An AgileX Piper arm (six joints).
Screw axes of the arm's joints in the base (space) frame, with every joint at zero. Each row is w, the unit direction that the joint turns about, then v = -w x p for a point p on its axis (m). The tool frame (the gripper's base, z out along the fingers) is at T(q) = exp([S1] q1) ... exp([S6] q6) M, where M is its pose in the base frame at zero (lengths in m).
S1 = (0, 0, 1, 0, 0, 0)
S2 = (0, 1, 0, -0.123, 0, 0)
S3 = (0, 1, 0, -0.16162, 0, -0.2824)
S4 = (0.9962, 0, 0.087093, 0, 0.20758, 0)
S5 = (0, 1, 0, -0.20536, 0, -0.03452)
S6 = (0.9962, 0, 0.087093, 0, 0.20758, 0)
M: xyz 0.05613 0 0.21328 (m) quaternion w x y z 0.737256 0 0.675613 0
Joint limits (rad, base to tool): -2.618..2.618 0..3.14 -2.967..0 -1.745..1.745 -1.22..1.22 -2.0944..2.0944
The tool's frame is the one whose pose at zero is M.
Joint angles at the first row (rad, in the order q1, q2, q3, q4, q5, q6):
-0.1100 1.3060 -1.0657 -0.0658 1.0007 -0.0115
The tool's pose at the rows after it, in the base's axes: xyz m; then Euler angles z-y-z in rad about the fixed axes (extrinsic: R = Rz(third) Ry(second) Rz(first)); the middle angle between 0 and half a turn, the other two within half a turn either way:
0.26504 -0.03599 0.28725 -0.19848 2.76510 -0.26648
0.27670 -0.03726 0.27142 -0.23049 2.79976 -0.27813
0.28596 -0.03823 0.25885 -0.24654 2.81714 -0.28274
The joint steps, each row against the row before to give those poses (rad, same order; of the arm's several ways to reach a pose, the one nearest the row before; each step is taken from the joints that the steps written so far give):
-0.0062 0.0769 0.0000 -0.0010 -0.0315 -0.0093
0.0000 0.0609 0.0000 0.0000 -0.0260 -0.0178
0.0000 0.0474 0.0000 0.0000 -0.0299 -0.0091

